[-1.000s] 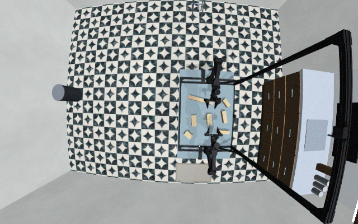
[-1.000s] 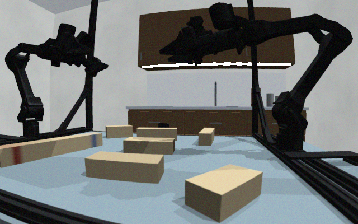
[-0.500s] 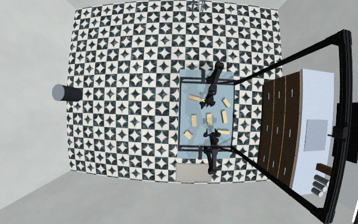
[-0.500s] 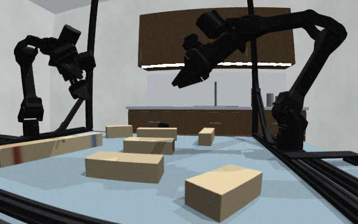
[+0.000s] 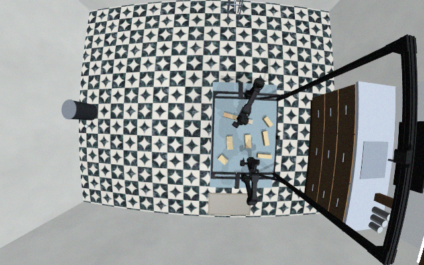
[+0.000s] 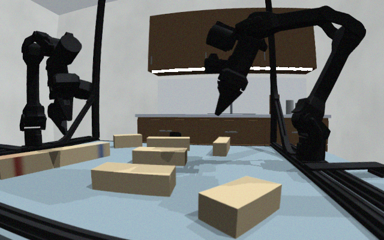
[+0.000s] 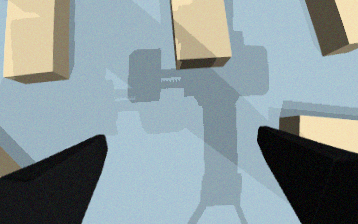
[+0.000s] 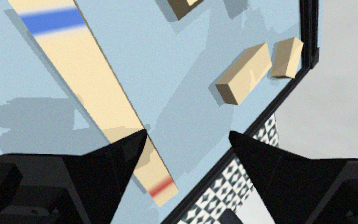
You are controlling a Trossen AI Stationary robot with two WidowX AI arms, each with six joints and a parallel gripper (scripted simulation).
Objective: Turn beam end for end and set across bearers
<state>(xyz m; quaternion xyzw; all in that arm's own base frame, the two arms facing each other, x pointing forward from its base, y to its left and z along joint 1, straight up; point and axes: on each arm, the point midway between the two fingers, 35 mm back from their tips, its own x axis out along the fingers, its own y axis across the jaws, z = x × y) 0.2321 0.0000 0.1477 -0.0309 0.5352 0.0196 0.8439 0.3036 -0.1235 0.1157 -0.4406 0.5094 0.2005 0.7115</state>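
Right now my right hand is 20 mm past the beam, 40 mm to the left of it and 110 mm above it.
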